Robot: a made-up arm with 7 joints.
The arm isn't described. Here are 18 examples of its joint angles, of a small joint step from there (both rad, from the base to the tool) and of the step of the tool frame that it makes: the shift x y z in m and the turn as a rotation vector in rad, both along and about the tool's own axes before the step.
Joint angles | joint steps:
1: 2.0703 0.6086 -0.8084 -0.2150 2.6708 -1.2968 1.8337 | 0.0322 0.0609 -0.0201 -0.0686 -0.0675 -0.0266 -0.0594
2: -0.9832 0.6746 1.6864 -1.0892 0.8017 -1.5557 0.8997 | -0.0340 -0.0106 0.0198 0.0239 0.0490 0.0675 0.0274
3: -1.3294 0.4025 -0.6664 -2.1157 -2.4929 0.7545 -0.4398 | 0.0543 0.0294 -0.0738 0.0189 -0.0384 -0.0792 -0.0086
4: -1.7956 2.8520 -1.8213 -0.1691 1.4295 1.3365 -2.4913 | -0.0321 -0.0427 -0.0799 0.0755 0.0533 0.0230 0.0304
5: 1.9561 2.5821 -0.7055 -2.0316 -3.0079 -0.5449 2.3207 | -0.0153 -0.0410 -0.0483 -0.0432 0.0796 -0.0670 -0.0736
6: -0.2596 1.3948 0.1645 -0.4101 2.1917 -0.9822 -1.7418 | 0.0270 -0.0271 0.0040 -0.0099 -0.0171 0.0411 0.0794
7: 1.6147 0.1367 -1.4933 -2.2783 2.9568 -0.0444 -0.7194 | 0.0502 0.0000 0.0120 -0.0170 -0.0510 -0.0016 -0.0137
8: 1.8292 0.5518 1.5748 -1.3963 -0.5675 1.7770 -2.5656 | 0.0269 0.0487 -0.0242 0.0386 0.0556 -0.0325 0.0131
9: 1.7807 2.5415 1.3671 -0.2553 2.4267 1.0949 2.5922 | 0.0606 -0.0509 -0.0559 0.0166 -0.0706 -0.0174 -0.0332
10: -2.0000 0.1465 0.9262 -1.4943 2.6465 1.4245 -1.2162 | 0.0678 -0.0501 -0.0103 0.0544 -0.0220 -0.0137 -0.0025
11: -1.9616 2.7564 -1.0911 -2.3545 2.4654 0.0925 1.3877 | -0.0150 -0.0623 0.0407 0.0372 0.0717 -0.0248 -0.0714
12: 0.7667 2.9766 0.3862 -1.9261 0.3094 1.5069 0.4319 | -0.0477 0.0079 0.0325 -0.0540 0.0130 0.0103 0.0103
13: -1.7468 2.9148 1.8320 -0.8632 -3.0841 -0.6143 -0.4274 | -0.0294 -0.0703 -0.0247 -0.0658 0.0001 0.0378 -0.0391
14: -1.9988 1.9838 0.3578 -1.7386 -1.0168 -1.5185 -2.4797 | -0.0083 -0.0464 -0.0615 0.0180 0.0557 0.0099 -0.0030
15: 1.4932 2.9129 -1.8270 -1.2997 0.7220 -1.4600 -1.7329 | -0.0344 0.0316 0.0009 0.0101 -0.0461 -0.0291 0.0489
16: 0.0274 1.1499 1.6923 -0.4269 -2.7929 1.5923 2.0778 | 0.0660 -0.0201 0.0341 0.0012 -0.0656 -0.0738 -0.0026
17: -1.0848 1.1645 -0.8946 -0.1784 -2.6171 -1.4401 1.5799 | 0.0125 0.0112 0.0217 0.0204 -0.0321 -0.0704 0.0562
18: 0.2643 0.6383 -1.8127 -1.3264 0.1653 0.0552 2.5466 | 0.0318 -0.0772 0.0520 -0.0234 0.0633 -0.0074 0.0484
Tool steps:
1: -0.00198 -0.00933 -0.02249 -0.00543 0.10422 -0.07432
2: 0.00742 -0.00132 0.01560 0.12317 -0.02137 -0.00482
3: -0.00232 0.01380 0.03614 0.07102 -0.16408 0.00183
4: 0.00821 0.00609 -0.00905 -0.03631 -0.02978 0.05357
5: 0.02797 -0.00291 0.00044 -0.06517 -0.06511 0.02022
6: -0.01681 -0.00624 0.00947 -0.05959 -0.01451 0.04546
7: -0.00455 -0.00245 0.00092 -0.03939 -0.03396 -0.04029
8: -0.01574 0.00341 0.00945 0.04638 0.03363 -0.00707
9: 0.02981 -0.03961 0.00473 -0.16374 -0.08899 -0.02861
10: -0.02038 -0.02307 0.04930 0.14435 0.00228 0.04887
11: -0.00019 -0.01207 -0.01307 -0.06579 0.05068 -0.01157
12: -0.00120 0.02327 0.01726 0.01987 -0.03234 0.04350
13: 0.02686 -0.01201 0.00531 -0.05107 0.02265 -0.05865
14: 0.00854 0.02518 -0.02327 -0.07617 0.07177 0.05589
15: -0.00134 0.00692 0.01787 0.00954 -0.00205 0.02040
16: -0.02574 0.01728 -0.00223 -0.11299 -0.04808 -0.04582
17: -0.00856 -0.00341 -0.01255 -0.09838 0.02522 0.07324
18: -0.03679 -0.02739 -0.02622 -0.07580 0.09231 0.13578
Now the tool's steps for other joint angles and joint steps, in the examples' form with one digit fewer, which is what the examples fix.
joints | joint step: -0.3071 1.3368 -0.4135 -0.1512 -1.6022 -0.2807 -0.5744 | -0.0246 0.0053 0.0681 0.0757 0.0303 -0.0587 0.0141
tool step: 0.0029 -0.0180 0.0053 -0.0010 -0.0478 0.1458
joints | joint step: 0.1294 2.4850 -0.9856 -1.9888 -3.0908 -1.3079 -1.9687 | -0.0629 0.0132 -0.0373 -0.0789 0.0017 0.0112 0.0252
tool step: -0.0024 0.0026 0.0199 -0.0604 -0.0157 0.0492
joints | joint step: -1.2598 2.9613 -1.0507 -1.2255 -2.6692 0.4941 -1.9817 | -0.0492 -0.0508 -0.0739 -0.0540 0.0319 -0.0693 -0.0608
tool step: -0.0477 -0.0222 -0.0104 0.0045 0.0591 0.0478
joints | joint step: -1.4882 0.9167 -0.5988 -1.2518 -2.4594 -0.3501 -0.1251 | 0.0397 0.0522 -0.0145 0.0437 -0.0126 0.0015 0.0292
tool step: 0.0381 -0.0205 0.0123 -0.0453 -0.0991 -0.0012
